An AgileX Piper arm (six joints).
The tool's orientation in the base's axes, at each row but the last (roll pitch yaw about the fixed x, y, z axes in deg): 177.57, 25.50, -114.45; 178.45, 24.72, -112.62; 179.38, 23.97, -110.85; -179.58, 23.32, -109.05; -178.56, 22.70, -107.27
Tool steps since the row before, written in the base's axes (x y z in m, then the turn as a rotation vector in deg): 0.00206, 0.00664, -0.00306, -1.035, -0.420, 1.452; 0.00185, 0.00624, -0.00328, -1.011, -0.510, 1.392; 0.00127, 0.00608, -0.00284, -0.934, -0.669, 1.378; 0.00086, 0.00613, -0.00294, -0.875, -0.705, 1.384; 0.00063, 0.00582, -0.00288, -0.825, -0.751, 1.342
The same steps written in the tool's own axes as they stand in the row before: -0.00491, 0.00063, 0.00576, 0.107, 0.838, -1.626; -0.00451, 0.00054, 0.00570, 0.199, 0.781, -1.603; -0.00445, 0.00092, 0.00510, 0.315, 0.653, -1.641; -0.00441, 0.00123, 0.00510, 0.326, 0.585, -1.652; -0.00419, 0.00125, 0.00484, 0.370, 0.524, -1.623
